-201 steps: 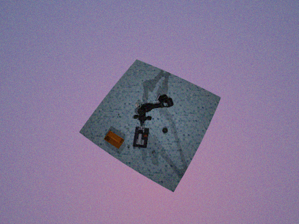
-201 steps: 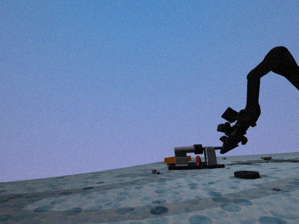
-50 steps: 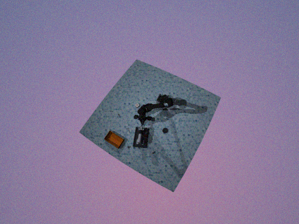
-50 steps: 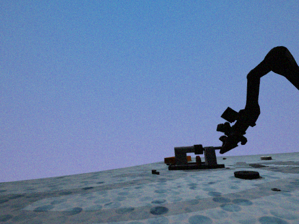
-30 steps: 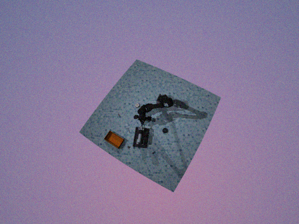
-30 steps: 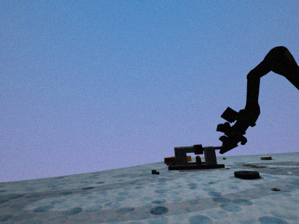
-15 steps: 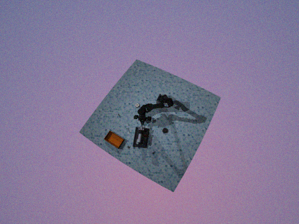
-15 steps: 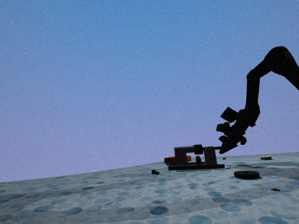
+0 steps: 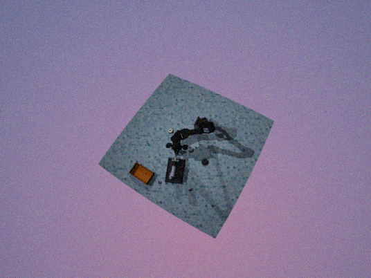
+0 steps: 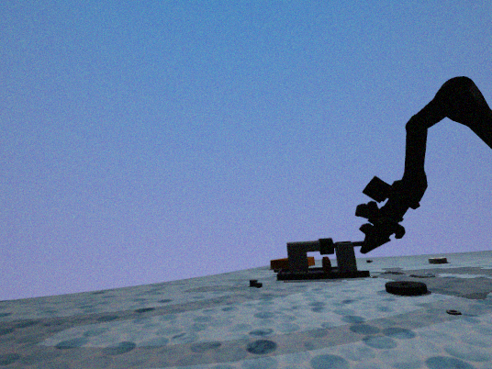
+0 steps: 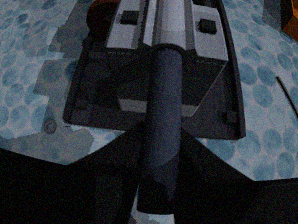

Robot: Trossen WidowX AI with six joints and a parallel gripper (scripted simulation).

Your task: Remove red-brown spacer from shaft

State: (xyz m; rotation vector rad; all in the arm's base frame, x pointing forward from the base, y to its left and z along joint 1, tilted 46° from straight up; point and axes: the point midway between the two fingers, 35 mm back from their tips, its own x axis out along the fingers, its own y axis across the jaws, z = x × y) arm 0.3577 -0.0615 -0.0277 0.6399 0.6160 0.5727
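My gripper tip is 4 cm short of the dark shaft, 1 cm to the right of it and 3 cm below it. Also, from my gripper tip: thin dark rod (10 cm ahead, 14 cm to the right, 5 cm below); then dark disc (6 cm behind, 25 cm to the left, 5 cm below); then orange tray (28 cm ahead, 22 cm to the right, 4 cm below).
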